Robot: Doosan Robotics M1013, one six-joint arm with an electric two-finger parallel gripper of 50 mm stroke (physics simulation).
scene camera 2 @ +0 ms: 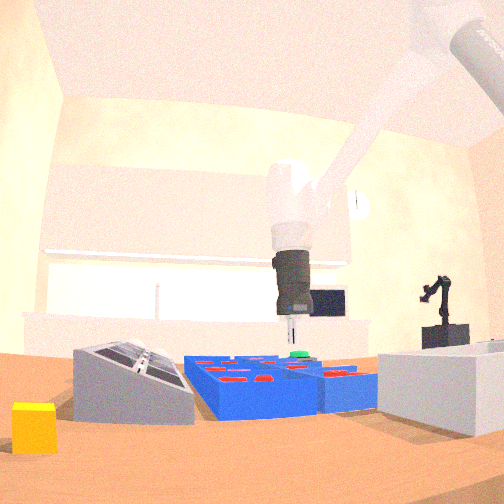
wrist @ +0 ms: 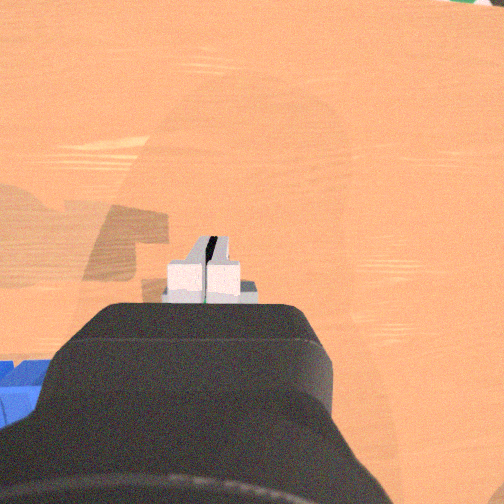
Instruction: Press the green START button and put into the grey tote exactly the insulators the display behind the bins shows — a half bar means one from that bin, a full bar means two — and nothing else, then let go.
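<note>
The green START button [scene camera 2: 299, 354] sits behind the blue bins [scene camera 2: 270, 385]. My gripper [scene camera 2: 291, 341] hangs upright just above and a little left of the button, fingers shut and empty. In the wrist view the closed white fingers [wrist: 204, 272] point down at the wooden table, with only a sliver of green showing between them. The blue bins hold red insulators [scene camera 2: 232, 378]. The grey tote [scene camera 2: 440, 390] stands at the right. The grey sloped display [scene camera 2: 131, 382] stands left of the bins; its bars cannot be read from here.
A yellow cube [scene camera 2: 34, 427] sits at the front left of the table. A small black robot arm on a black block [scene camera 2: 444, 320] stands far behind the tote. A blue bin corner [wrist: 20, 390] shows at the wrist view's lower left.
</note>
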